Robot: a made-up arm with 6 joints.
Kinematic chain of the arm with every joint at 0, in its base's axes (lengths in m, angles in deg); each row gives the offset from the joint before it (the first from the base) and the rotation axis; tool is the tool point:
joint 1: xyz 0 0 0.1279 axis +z
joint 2: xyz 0 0 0 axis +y
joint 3: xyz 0 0 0.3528 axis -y
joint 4: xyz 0 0 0 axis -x
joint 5: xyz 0.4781 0 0 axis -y
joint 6: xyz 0 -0.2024 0 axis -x
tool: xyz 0 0 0
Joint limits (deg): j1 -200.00..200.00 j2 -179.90..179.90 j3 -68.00..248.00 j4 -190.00..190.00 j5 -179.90..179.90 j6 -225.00..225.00
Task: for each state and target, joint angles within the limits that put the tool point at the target. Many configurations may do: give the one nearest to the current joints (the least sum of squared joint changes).
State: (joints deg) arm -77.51 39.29 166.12 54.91 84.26 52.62
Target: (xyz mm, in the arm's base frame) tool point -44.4 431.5 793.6
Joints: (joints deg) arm -98.75 -3.35 118.90 57.24 84.26 52.62
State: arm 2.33 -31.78 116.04 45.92 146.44 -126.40
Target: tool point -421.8 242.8 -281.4
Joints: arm -38.33 -75.93 156.74 69.43 146.44 -126.40
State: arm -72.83 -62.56 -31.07 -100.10 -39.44 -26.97
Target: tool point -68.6 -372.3 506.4
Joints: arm -97.88 -23.01 5.81 -85.21 -39.44 -26.97
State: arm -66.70 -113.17 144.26 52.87 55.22 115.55
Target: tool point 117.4 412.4 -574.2
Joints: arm -113.74 -125.51 106.96 73.19 55.22 115.55
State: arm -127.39 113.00 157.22 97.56 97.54 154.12
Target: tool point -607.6 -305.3 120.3
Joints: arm -153.27 139.23 146.29 89.84 97.54 154.12
